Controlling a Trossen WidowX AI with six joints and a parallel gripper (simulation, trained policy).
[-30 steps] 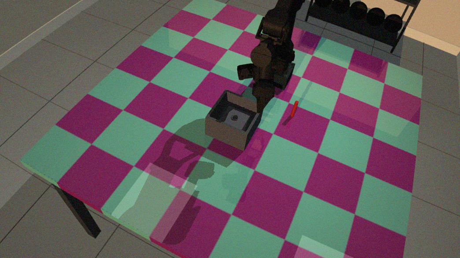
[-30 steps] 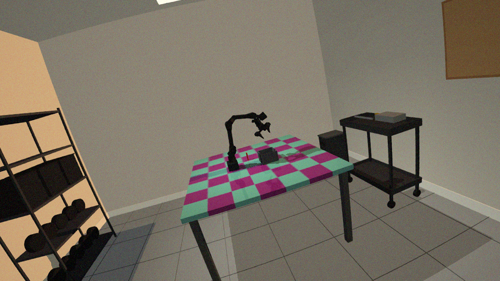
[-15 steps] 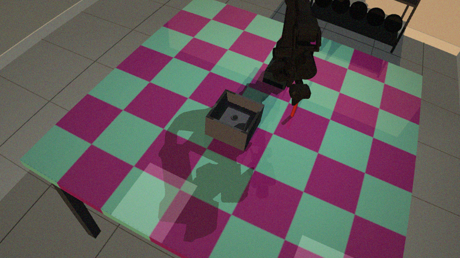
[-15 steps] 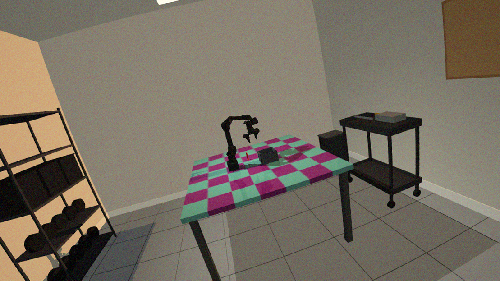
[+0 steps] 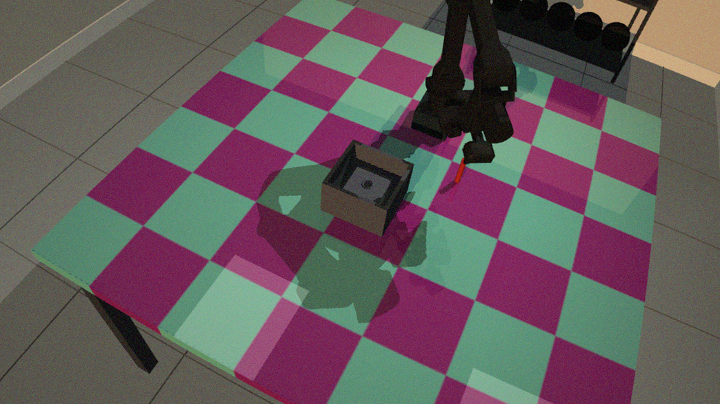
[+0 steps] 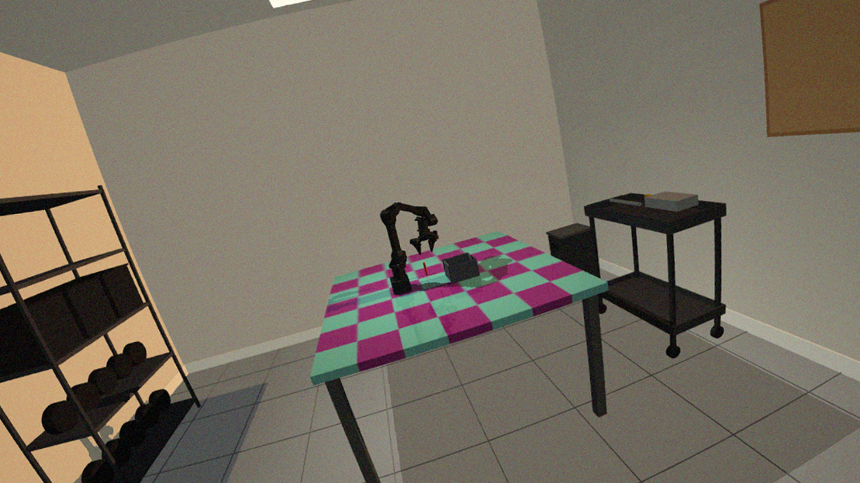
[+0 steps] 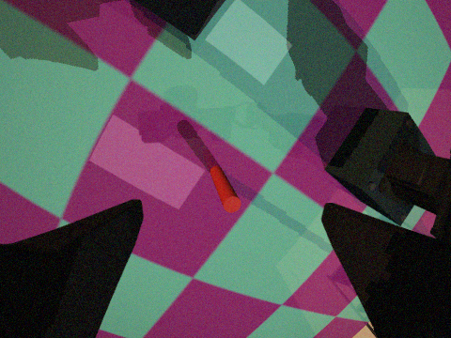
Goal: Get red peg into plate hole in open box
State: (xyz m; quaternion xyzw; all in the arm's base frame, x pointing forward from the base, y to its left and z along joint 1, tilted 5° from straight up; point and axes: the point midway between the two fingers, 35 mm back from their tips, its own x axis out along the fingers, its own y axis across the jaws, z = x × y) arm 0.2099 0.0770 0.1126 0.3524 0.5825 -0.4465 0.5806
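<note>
My gripper tip is now 2 cm past the red peg, 2 cm to the right of it and 10 cm above it. Round my gripper tip: grey plate: 11 cm ahead, 19 cm to the right, 9 cm below; then brown box: 11 cm ahead, 19 cm to the right, 11 cm below.
</note>
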